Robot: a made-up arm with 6 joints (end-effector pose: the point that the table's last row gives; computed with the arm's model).
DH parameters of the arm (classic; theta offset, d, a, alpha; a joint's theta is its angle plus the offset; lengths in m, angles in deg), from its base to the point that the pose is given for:
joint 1: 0 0.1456 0 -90
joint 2: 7.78 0 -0.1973 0
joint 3: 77.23 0 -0.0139 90
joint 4: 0 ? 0 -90
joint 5: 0 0 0.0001 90
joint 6: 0 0.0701 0 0
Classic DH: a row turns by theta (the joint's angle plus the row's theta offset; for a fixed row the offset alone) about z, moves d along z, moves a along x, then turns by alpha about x.
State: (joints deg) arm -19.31 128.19 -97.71 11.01 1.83 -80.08
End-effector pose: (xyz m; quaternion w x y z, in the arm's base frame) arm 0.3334 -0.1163 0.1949 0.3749 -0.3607 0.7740 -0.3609
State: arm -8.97 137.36 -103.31 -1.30 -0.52 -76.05
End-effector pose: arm 0.3641 -0.0575 0.1600 0.3728 -0.4831 0.7110 -0.3495
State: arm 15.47 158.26 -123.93 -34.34 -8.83 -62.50
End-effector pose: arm 0.3849 0.1128 0.1014 0.4478 -0.7003 0.4432 -0.3356
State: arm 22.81 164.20 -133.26 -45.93 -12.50 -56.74
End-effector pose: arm 0.3738 0.1689 0.0958 0.4960 -0.7325 0.3308 -0.3287
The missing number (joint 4, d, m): 0.1584
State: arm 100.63 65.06 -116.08 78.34 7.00 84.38
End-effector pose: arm -0.0192 0.0566 0.5299 0.6453 -0.1076 -0.2896 -0.6987
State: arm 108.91 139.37 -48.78 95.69 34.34 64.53
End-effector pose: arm -0.1022 0.1765 0.0384 0.2554 -0.4027 -0.8645 0.1590
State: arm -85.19 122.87 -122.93 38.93 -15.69 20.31
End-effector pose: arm 0.0176 -0.3508 0.3436 0.7689 0.5817 0.1202 -0.2366
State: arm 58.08 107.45 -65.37 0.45 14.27 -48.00
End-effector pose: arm 0.1387 0.2229 0.1848 0.3294 -0.7521 0.5700 0.0312
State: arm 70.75 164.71 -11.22 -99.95 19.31 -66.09
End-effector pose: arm 0.0261 0.0052 0.0388 0.4140 0.7307 0.4868 -0.2402
